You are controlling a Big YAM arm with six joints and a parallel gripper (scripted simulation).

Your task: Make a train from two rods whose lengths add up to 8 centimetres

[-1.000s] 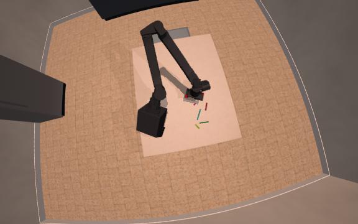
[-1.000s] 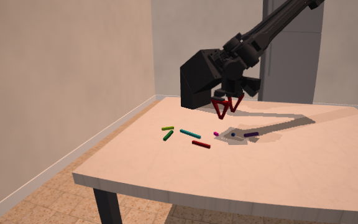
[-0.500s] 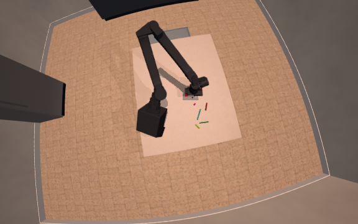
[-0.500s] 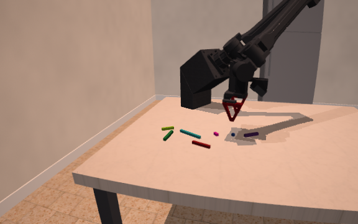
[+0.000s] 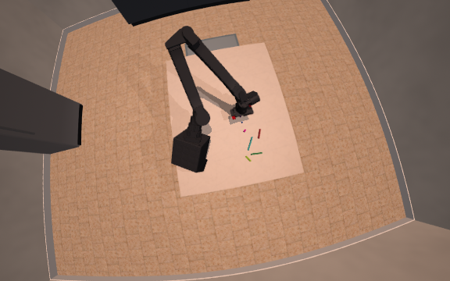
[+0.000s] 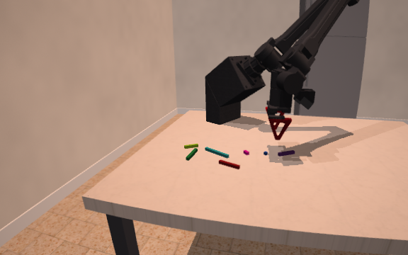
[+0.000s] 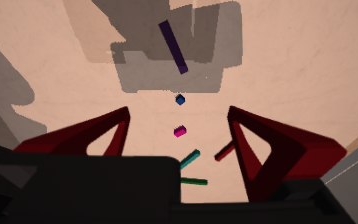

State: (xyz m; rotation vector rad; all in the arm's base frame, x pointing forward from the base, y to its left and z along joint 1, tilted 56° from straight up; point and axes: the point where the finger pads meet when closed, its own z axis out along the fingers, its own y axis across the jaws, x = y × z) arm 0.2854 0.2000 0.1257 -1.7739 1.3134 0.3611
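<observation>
Now: hand 20 mm past the purple rod, 40 mm to the right of it and 80 mm above it. The rest, counted from my hand: red rod: 150 mm ahead, 90 mm to the right, 80 mm below; then magenta rod: 40 mm ahead, 80 mm to the right, 80 mm below; then blue rod: 10 mm ahead, 30 mm to the right, 80 mm below.
</observation>
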